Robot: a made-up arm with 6 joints. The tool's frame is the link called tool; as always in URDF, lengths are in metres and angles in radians.
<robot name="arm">
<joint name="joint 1" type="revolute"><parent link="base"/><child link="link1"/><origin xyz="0.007 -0.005 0.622"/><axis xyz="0 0 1"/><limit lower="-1.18" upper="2.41"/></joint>
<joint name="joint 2" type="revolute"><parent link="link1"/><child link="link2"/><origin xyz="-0.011 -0.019 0.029"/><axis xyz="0.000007 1 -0.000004"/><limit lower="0.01" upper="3.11"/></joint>
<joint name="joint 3" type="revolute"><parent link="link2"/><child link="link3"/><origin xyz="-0.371 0.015 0.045"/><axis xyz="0.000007 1 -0.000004"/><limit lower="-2.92" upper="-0.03"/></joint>
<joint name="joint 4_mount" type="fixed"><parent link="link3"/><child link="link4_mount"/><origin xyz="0.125 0.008 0.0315"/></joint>
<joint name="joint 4" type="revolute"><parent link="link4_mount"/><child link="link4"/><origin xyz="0.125 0.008 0.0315"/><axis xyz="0.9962 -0.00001 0.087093"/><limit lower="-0.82" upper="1.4"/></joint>
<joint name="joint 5" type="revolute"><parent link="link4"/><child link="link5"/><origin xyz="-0.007 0.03 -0.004"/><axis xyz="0.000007 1 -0.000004"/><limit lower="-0.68" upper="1.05"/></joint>
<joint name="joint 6" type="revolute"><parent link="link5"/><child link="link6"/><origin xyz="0.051 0.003 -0.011"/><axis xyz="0.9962 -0.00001 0.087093"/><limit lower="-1.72" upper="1.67"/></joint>
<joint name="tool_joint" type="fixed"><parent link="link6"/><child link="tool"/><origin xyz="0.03 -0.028 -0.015" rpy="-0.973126 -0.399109 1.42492"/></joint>
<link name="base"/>
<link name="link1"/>
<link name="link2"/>
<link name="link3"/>
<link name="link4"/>
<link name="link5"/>
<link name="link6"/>
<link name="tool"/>
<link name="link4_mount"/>
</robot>
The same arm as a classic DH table. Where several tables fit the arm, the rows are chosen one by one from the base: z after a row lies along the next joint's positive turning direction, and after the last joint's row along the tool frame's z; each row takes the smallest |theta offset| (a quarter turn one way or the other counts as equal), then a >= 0, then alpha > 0; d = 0 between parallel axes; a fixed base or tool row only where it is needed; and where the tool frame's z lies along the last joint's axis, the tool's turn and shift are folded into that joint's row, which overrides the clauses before.
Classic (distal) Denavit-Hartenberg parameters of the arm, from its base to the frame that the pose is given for. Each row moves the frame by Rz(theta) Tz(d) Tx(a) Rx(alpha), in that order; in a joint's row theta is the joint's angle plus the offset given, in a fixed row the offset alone. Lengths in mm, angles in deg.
base (fixed): a 8.6, alpha 0.00, d 0.0, theta_offset -35.54
joint 1: a -11.0, alpha -90.00, d 651.0, theta_offset 35.54
joint 2: a -373.7, alpha 0.00, d 0.0, theta_offset 6.92
joint 3: a -41.0, alpha 90.00, d 12.0, theta_offset 78.09
joint 4: a 3.4, alpha -90.00, d 247.2, theta_offset 0.00
joint 5: a 15.4, alpha 90.00, d 33.0, theta_offset 0.00
joint 6: a 30.5, alpha 143.25, d 61.3, theta_offset -80.75
tool (fixed): a 0.0, alpha 0.00, d -21.4, theta_offset 163.77
Joint limits (deg, base to tool): -67.61..138.08 0.57..178.19 -167.30..-1.72 -46.98..80.21 -38.96..60.16 -98.55..95.68

